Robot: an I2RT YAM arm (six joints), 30 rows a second.
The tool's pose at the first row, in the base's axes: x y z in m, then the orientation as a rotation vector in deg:
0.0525 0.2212 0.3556 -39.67 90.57 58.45
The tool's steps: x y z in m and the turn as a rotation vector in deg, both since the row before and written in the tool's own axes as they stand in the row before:
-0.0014 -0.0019 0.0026 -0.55 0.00 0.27
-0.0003 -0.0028 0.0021 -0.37 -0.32 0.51
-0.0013 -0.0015 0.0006 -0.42 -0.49 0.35
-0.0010 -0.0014 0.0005 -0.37 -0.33 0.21
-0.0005 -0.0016 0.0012 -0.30 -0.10 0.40
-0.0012 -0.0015 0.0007 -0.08 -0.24 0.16
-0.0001 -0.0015 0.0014 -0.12 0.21 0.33
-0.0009 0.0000 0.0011 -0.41 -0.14 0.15
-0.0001 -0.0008 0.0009 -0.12 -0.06 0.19
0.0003 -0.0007 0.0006 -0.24 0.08 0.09
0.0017 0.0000 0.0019 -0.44 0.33 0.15
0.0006 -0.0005 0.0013 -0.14 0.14 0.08
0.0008 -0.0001 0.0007 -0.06 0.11 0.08
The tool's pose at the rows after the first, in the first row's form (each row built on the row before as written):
0.0557 0.2225 0.3563 -39.85 90.47 59.12
0.0591 0.2231 0.3558 -39.53 90.29 59.87
0.0610 0.2229 0.3566 -39.26 89.86 60.58
0.0627 0.2226 0.3572 -39.15 89.52 61.11
0.0647 0.2229 0.3572 -39.00 89.50 61.68
0.0666 0.2228 0.3579 -38.79 89.34 61.91
0.0685 0.2234 0.3575 -38.77 89.63 62.22
0.0692 0.2243 0.3583 -38.85 89.40 62.70
0.0703 0.2248 0.3581 -38.76 89.39 62.95
0.0711 0.2251 0.3576 -38.91 89.39 63.21
0.0714 0.2270 0.3560 -39.31 89.54 63.63
0.0722 0.2280 0.3553 -39.44 89.63 63.78
0.0723 0.2287 0.3545 -39.49 89.74 63.87

